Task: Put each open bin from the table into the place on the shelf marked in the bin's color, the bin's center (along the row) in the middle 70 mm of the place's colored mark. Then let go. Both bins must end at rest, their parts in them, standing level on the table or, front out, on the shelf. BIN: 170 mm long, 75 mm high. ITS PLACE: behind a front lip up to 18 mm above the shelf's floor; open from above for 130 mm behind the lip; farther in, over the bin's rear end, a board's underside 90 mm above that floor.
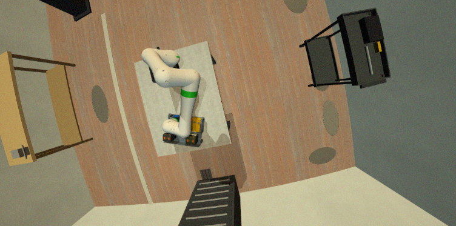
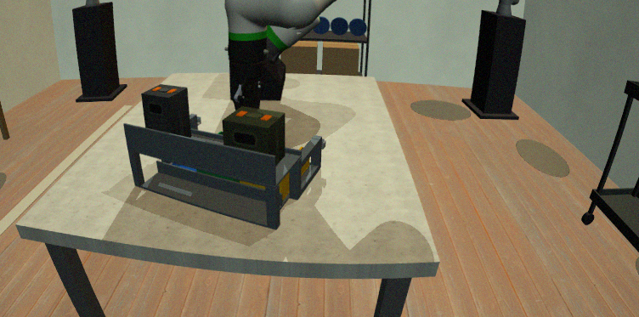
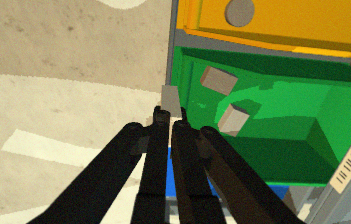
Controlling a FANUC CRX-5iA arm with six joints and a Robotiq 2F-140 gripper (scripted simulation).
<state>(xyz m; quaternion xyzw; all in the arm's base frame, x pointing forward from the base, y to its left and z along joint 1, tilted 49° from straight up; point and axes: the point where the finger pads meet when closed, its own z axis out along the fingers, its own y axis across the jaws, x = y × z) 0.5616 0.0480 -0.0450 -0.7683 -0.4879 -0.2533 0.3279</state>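
The green bin lies 9 cm ahead of my hand, 4 cm to the right of it and 1 cm below it. Round my hand: yellow bin 13 cm ahead, 7 cm to the left, 1 cm below.
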